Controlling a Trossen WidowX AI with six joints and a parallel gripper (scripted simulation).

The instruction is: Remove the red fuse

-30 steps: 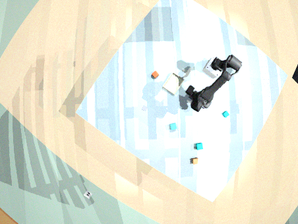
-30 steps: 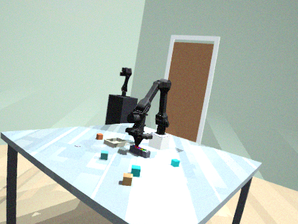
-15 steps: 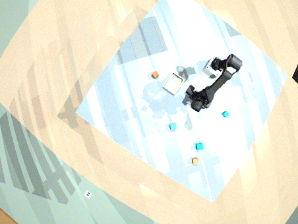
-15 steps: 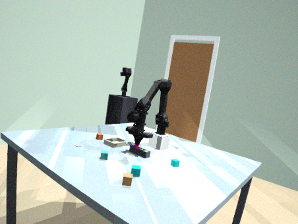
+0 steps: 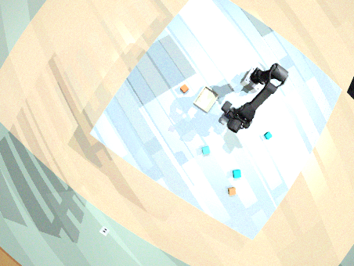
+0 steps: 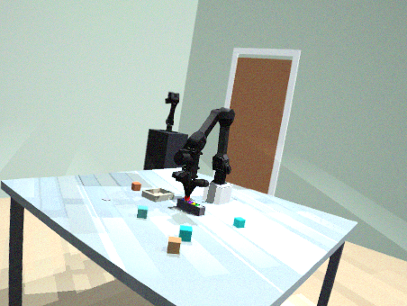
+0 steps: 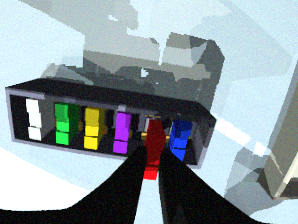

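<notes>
My gripper tip is 19 cm to the left of the tray and 6 cm above it. The rest, counted from my gripper tip: red fuse: 1 cm below.
</notes>
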